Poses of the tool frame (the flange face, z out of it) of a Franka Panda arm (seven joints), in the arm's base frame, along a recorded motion.
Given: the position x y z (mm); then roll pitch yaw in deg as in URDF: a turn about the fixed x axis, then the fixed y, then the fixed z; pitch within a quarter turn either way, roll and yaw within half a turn.
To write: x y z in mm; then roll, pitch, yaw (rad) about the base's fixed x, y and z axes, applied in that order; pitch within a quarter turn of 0, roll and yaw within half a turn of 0. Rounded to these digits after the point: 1 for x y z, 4 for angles.
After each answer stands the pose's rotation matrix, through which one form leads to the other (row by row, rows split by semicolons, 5 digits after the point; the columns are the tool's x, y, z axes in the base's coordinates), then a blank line. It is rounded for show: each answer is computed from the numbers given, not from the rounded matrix.
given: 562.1 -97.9 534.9 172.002 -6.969 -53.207
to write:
562.1 -97.9 534.9 3.0020 -0.1216 -0.9286
0.59450 -0.80313 -0.03946; -0.79489 -0.57958 -0.17955; 0.12133 0.13811 -0.98296

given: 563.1 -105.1 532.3 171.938 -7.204 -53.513
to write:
563.1 -105.1 532.3 3.0009 -0.1257 -0.9340
0.58995 -0.80650 -0.03892; -0.79765 -0.57462 -0.18322; 0.12540 0.13914 -0.98230

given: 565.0 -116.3 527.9 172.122 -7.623 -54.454
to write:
565.0 -116.3 527.9 3.0041 -0.1330 -0.9504
0.57622 -0.81654 -0.03513; -0.80646 -0.56108 -0.18660; 0.13265 0.13585 -0.98181

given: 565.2 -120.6 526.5 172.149 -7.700 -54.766
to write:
565.2 -120.6 526.5 3.0046 -0.1344 -0.9558
0.57172 -0.81971 -0.03500; -0.80944 -0.55656 -0.18722; 0.13399 0.13537 -0.98169

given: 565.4 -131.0 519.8 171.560 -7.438 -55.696
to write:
565.4 -131.0 519.8 2.9943 -0.1298 -0.9721
0.55884 -0.82782 -0.04908; -0.81911 -0.54178 -0.18850; 0.12945 0.14554 -0.98085

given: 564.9 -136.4 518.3 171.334 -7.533 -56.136
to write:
564.9 -136.4 518.3 2.9903 -0.1315 -0.9798
0.55241 -0.83189 -0.05290; -0.82320 -0.53446 -0.19157; 0.13110 0.14937 -0.98005

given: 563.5 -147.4 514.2 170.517 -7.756 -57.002
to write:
563.5 -147.4 514.2 2.9761 -0.1354 -0.9949
0.53963 -0.83934 -0.06569; -0.83102 -0.51852 -0.20137; 0.13495 0.16325 -0.97731

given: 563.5 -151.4 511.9 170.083 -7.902 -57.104
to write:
563.5 -151.4 511.9 2.9685 -0.1379 -0.9967
0.53796 -0.83997 -0.07106; -0.83168 -0.51512 -0.20725; 0.13748 0.17059 -0.97570

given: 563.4 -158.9 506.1 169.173 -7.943 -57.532
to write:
563.4 -158.9 506.1 2.9526 -0.1386 -1.0041
0.53168 -0.84261 -0.08562; -0.83560 -0.50537 -0.21535; 0.13819 0.18604 -0.97278

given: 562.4 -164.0 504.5 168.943 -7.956 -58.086
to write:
562.4 -164.0 504.5 2.9486 -0.1389 -1.0138
0.52356 -0.84712 -0.09098; -0.84067 -0.49630 -0.21670; 0.13841 0.18994 -0.97199

